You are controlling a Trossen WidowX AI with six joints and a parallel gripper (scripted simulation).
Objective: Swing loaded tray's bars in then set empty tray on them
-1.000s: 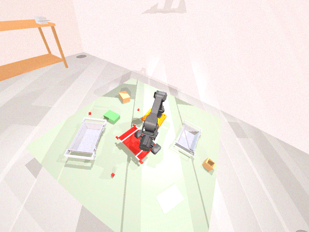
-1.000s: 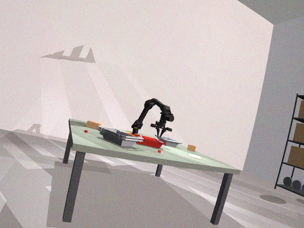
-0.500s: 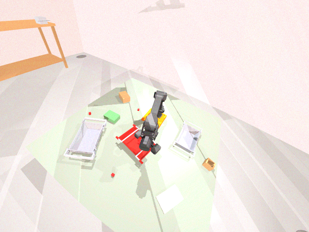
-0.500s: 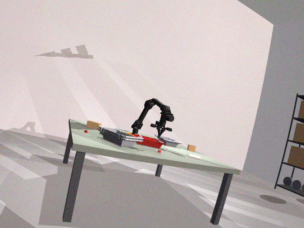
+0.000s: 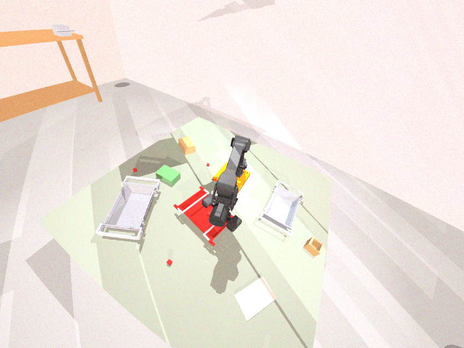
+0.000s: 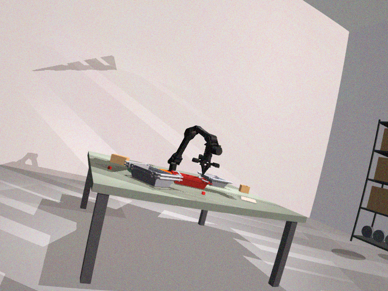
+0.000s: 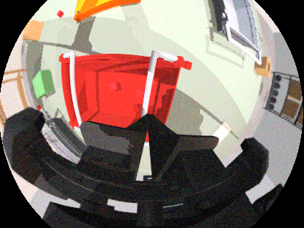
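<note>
Now: the grey tray 300 mm behind my gripper tip, 250 mm to the left of it and 40 mm below it. The rest, counted from my gripper tip: white sheet (170 mm ahead, 300 mm to the left, 90 mm below); green block (110 mm behind, 420 mm to the right, 70 mm below); red block (40 mm behind, 80 mm to the right, 80 mm below).
</note>
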